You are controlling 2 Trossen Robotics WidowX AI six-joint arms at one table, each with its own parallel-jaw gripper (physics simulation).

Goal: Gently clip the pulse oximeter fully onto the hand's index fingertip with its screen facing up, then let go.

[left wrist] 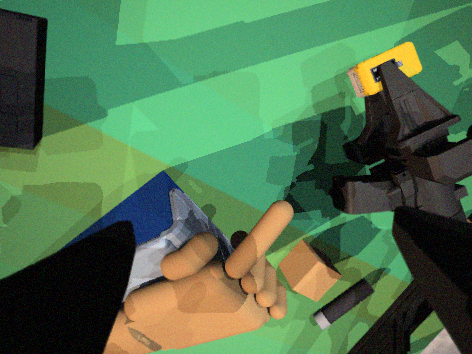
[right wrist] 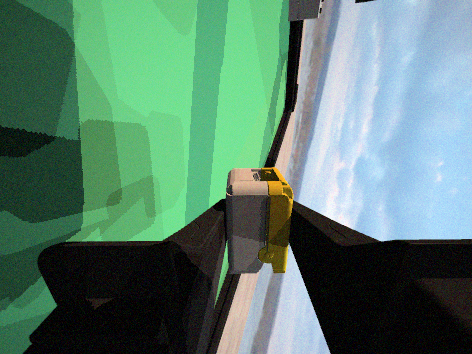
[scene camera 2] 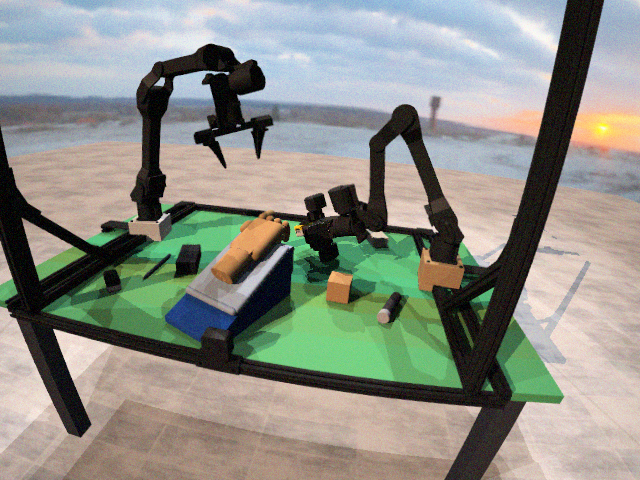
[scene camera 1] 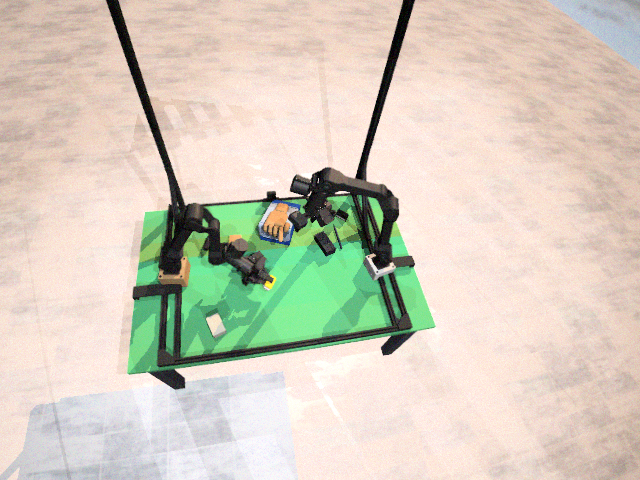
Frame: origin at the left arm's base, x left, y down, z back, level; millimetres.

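Seen in the pictures: left gripper, fingertip midpoint: [left wrist: 264, 227] [scene camera 2: 242, 163] [scene camera 1: 304, 226]; right gripper, fingertip midpoint: [left wrist: 375, 66] [right wrist: 255, 205] [scene camera 2: 301, 229] [scene camera 1: 271, 282]; left arm's base at its link origin: [scene camera 2: 149, 217] [scene camera 1: 380, 261]; right arm's base at its link origin: [scene camera 2: 442, 257] [scene camera 1: 172, 267].
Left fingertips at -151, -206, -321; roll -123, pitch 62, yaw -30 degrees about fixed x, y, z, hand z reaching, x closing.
Note:
Pixels of each thing's top centre, then the offset from my left fingertips to it, as dx, dy, dz.
- pulse oximeter at its top centre: [right wrist: 298, 231] [left wrist: 400, 74] [scene camera 2: 305, 221] [scene camera 1: 269, 280] +86, +175, -170
- orange block at its top centre: [left wrist: 317, 282] [scene camera 2: 340, 277] -173, +215, -243
- dark cylinder at its top centre: [left wrist: 348, 310] [scene camera 2: 391, 301] -233, +238, -350
- black box at its top centre: [scene camera 2: 188, 252] [scene camera 1: 325, 241] -42, +230, +138
- thin stick at its top centre: [scene camera 2: 156, 264] -69, +256, +219
- small black block at its top centre: [scene camera 2: 110, 274] [scene camera 1: 342, 213] -169, +233, +289
- white block at its top centre: [scene camera 2: 377, 233] [scene camera 1: 215, 324] +167, +235, -415
The pulse oximeter [scene camera 1: 269, 282] [scene camera 2: 298, 230] [left wrist: 410, 57] [right wrist: 247, 225] has a yellow half and a grey-white half. My right gripper [scene camera 2: 305, 230] [right wrist: 255, 205] is shut on it and holds it above the table, apart from the hand. Its yellow side faces up in the left wrist view, with a dark screen patch partly covered by a finger. The tan hand [scene camera 1: 279, 217] [scene camera 2: 253, 245] [left wrist: 200, 310] rests on a blue and grey wedge [scene camera 2: 263, 299] [left wrist: 145, 200]. Its index finger [left wrist: 260, 240] sticks out straight. My left gripper [scene camera 2: 241, 161] [left wrist: 264, 227] is open and empty, high above the hand's side.
An orange block [scene camera 2: 338, 287] [left wrist: 310, 272] and a dark cylinder [scene camera 2: 388, 308] [left wrist: 345, 302] lie beside the wedge. On its other side are a black box [scene camera 1: 325, 242] [scene camera 2: 187, 259], a thin stick [scene camera 2: 156, 266] and a small black block [scene camera 2: 112, 280]. A white block [scene camera 1: 216, 324] lies near the table's edge.

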